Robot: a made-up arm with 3 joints.
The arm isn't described. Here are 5 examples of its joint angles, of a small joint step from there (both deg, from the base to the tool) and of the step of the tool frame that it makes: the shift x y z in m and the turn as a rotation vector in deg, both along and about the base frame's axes.
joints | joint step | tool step
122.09 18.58 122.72 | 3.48 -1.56 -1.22 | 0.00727 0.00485 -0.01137 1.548 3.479 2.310
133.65 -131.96 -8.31 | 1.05 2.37 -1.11 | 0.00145 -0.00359 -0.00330 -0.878 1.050 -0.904
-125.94 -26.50 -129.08 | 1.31 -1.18 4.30 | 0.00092 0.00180 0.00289 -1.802 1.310 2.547
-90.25 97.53 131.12 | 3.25 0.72 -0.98 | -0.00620 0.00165 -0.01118 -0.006 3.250 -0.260
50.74 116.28 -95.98 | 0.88 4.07 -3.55 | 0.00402 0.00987 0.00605 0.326 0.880 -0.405
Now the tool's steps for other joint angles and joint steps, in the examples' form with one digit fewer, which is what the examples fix.
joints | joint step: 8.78 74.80 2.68 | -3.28 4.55 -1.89
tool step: 0.0012 0.0064 -0.0055 2.64 -3.28 -0.33
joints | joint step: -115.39 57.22 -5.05 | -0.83 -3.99 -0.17
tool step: 0.0027 -0.0040 0.0022 1.81 -0.83 -3.75
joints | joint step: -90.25 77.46 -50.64 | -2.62 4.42 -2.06
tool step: 0.0016 0.0109 0.0062 -0.06 -2.62 2.36
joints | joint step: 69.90 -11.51 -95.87 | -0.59 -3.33 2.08
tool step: 0.0089 0.0005 0.0028 -0.44 -0.59 1.17
